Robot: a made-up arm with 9 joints. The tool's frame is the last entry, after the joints.
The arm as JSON. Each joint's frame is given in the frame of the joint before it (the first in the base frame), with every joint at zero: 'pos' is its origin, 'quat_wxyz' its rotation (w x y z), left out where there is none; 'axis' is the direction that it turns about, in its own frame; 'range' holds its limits. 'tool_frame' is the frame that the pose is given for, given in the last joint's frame.
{
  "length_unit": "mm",
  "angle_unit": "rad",
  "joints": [
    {
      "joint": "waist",
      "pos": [
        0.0,
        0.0,
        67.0
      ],
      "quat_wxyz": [
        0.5,
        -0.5,
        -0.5,
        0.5
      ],
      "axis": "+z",
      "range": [
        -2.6,
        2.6
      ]
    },
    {
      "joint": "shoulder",
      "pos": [
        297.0,
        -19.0,
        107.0
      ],
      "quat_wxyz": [
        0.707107,
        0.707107,
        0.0,
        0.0
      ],
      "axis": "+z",
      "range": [
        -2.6,
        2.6
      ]
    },
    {
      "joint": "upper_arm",
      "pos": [
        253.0,
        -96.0,
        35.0
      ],
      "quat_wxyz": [
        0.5,
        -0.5,
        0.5,
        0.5
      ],
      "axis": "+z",
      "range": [
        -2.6,
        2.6
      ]
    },
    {
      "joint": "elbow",
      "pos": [
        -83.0,
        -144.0,
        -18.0
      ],
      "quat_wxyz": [
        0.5,
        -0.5,
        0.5,
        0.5
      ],
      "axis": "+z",
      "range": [
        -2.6,
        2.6
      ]
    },
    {
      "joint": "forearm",
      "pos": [
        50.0,
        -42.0,
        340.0
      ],
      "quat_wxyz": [
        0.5,
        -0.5,
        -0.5,
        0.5
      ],
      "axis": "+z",
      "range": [
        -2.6,
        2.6
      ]
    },
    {
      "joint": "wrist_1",
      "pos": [
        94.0,
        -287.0,
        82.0
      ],
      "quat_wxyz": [
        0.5,
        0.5,
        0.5,
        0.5
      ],
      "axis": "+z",
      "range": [
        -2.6,
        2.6
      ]
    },
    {
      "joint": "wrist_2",
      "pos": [
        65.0,
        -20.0,
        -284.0
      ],
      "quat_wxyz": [
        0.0,
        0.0,
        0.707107,
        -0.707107
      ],
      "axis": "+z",
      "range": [
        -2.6,
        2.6
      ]
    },
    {
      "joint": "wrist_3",
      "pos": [
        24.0,
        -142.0,
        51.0
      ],
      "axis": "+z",
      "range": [
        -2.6,
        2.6
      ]
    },
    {
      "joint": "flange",
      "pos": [
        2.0,
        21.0,
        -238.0
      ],
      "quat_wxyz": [
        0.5,
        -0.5,
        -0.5,
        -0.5
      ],
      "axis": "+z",
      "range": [
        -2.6,
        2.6
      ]
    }
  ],
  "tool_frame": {
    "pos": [
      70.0,
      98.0,
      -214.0
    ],
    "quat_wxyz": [
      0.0,
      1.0,
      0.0,
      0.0
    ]
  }
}
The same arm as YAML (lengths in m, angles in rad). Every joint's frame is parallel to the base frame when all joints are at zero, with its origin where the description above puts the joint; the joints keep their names.
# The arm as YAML. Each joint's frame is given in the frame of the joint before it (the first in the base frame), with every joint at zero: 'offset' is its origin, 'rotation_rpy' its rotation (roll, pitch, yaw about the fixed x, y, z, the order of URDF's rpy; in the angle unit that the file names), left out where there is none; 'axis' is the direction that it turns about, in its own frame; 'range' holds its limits. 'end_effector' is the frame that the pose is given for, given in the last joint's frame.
length_unit: m
angle_unit: rad
chain:
  - id: waist
    offset: [0.0, 0.0, 0.067]
    axis: [-1.0, 0.0, 0.0]
    range: [-2.6, 2.6]
  - id: shoulder
    offset: [-0.107, 0.297, 0.019]
    axis: [0.0, 0.0, 1.0]
    range: [-2.6, 2.6]
  - id: upper_arm
    offset: [0.096, 0.253, 0.035]
    axis: [-1.0, 0.0, 0.0]
    range: [-2.6, 2.6]
  - id: elbow
    offset: [0.018, 0.144, 0.083]
    axis: [0.0, -1.0, 0.0]
    range: [-2.6, 2.6]
  - id: forearm
    offset: [0.05, -0.34, -0.042]
    axis: [-1.0, 0.0, 0.0]
    range: [-2.6, 2.6]
  - id: wrist_1
    offset: [-0.082, -0.287, 0.094]
    axis: [0.0, 0.0, 1.0]
    range: [-2.6, 2.6]
  - id: wrist_2
    offset: [0.02, 0.065, -0.284]
    axis: [1.0, 0.0, 0.0]
    range: [-2.6, 2.6]
  - id: wrist_3
    offset: [0.051, -0.024, 0.142]
    axis: [1.0, 0.0, 0.0]
    range: [-2.6, 2.6]
  - id: flange
    offset: [-0.238, -0.002, -0.021]
    axis: [0.0, 0.0, -1.0]
    range: [-2.6, 2.6]
end_effector:
  offset: [0.07, -0.098, 0.214]

